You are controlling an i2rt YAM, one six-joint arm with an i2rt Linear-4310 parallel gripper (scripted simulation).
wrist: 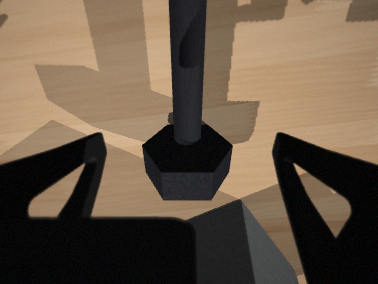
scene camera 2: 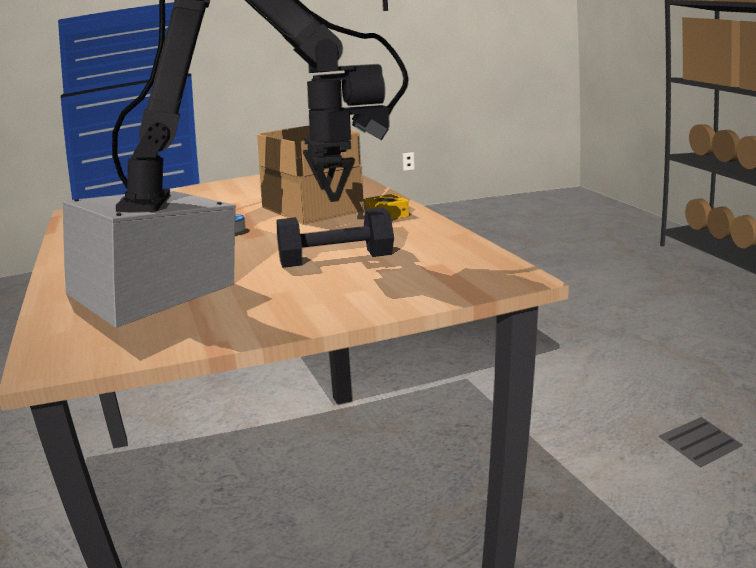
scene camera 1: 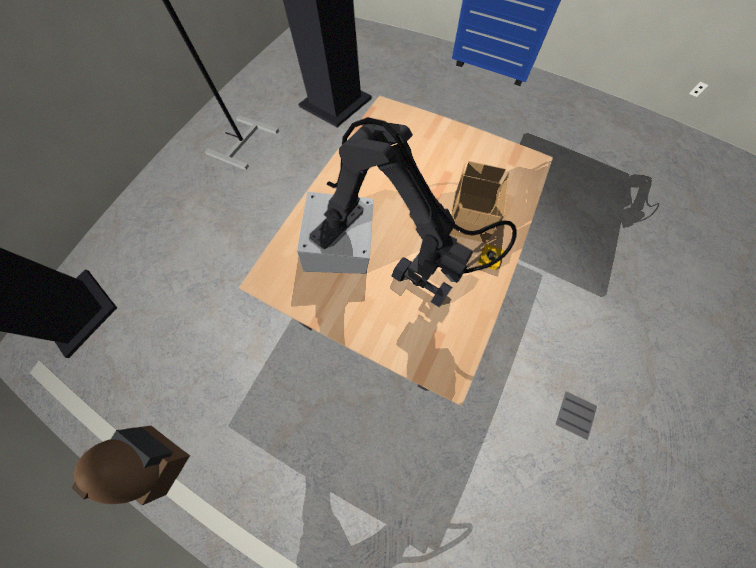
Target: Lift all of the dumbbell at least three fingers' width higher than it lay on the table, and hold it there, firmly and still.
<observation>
In view: my gripper [scene camera 2: 329,195], a black dumbbell [scene camera 2: 377,231] and a cardboard box [scene camera 2: 282,190].
My gripper also shows in the wrist view [wrist: 189,142]. The wrist view misses the cardboard box: it is out of frame.
</observation>
